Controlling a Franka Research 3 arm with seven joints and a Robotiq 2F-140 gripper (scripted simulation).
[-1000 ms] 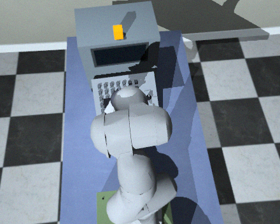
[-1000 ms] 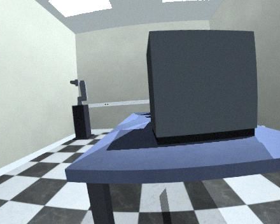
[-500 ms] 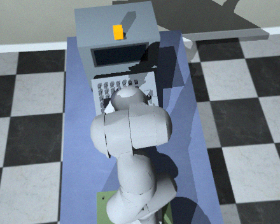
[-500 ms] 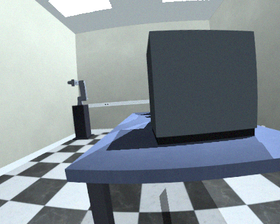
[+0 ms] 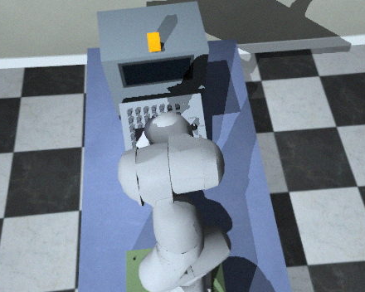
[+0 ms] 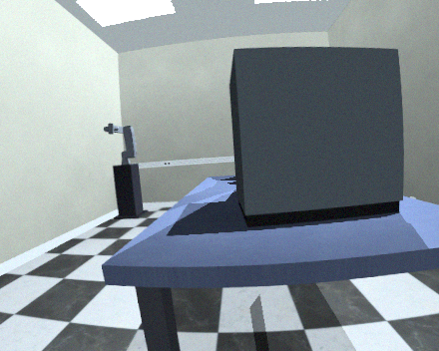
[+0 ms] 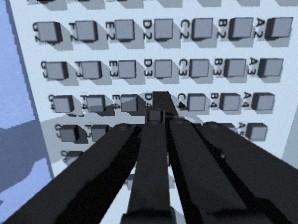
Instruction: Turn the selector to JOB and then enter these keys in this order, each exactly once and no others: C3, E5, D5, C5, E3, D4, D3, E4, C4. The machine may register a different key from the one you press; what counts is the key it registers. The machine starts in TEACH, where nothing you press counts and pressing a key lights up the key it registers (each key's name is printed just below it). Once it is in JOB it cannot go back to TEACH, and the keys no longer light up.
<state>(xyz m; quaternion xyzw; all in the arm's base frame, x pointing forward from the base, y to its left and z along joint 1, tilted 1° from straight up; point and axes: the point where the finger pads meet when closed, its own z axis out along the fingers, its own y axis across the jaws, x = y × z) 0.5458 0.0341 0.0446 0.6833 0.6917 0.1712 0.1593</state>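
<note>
My gripper is now 2 cm short of the black selector knob, 16 cm to the left of it and 2 cm above it. The rest, counted from my hand: sloped keypad: 4 cm ahead, 5 cm to the right, 7 cm below.
</note>
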